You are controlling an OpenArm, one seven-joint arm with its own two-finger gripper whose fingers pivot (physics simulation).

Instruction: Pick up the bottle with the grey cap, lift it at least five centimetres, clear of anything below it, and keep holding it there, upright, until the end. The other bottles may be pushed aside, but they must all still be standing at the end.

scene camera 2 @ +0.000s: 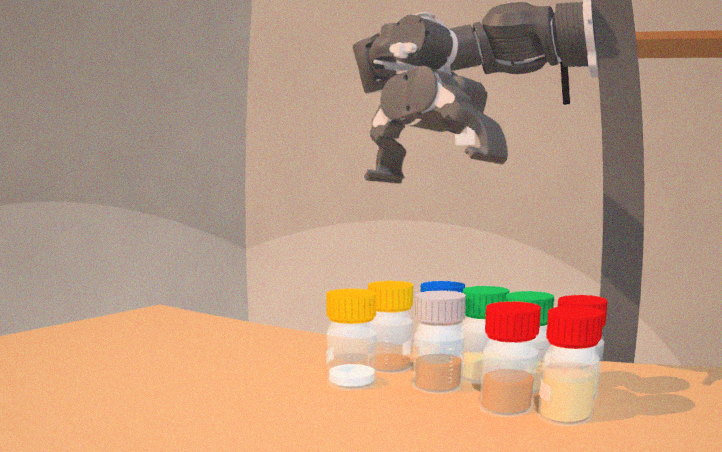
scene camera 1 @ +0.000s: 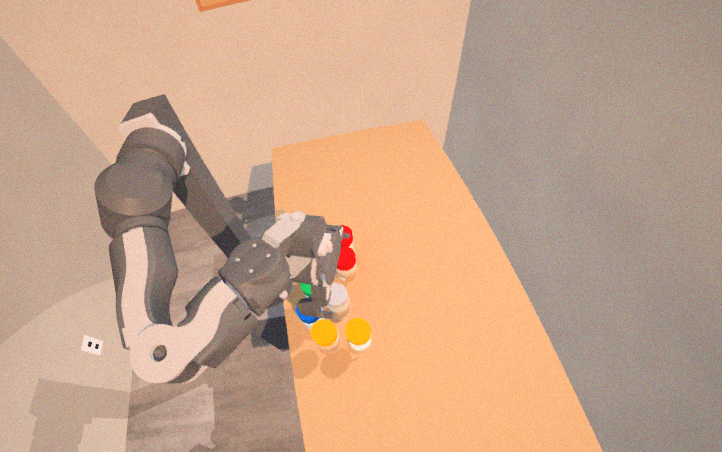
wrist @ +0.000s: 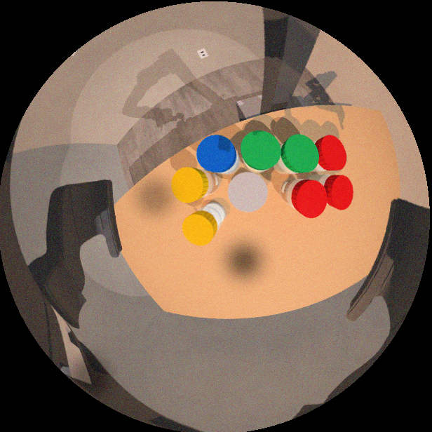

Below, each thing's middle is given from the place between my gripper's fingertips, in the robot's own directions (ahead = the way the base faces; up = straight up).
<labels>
Now: hand 180 mm above the grey-capped bottle (scene camera 2: 439,341) and 10 mm to the right of it. Also, from my hand: red-capped bottle (scene camera 2: 509,366): 180 mm below, 100 mm to the left, 30 mm ahead; then blue-capped bottle (wrist: 216,153): 180 mm below, 70 mm behind, 10 mm to the right.
</labels>
